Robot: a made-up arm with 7 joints. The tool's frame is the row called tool.
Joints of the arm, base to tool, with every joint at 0 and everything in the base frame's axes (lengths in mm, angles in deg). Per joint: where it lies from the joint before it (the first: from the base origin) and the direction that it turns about. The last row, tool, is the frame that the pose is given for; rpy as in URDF.
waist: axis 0 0 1 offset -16 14 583
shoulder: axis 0 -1 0 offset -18 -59 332
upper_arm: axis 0 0 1 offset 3 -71 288
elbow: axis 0 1 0 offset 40 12 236
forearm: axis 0 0 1 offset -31 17 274
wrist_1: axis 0 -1 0 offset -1 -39 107
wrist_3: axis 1 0 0 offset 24 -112 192
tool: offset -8 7 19 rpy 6.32 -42.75 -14.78
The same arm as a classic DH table. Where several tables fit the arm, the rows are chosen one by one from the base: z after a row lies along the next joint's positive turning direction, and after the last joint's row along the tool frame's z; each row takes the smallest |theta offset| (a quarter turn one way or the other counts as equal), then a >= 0, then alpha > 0; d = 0 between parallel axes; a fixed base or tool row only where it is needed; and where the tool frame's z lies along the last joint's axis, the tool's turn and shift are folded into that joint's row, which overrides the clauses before.
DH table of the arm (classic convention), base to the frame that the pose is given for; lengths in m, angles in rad. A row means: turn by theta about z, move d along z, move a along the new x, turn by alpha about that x. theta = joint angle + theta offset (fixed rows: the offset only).
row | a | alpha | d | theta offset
base (fixed) | -0.0213 | 0 | 0 | -0.7188
waist | -0.018 | 1.5708 | 0.915 | 0.7188
shoulder | 0.003 | -1.5708 | 0.13 | 0
upper_arm | 0.04 | -1.5708 | 0.524 | 0
elbow | -0.031 | 1.5708 | 0.029 | 0
forearm | -0.001 | 1.5708 | 0.381 | 0
wrist_1 | 0.192 | 1.5708 | 0.151 | 1.5708
wrist_3 | -0.0053 | 2.3192 | 0.0342 | 1.4811
tool (fixed) | 0 | 0 | 0.0267 | 1.3208

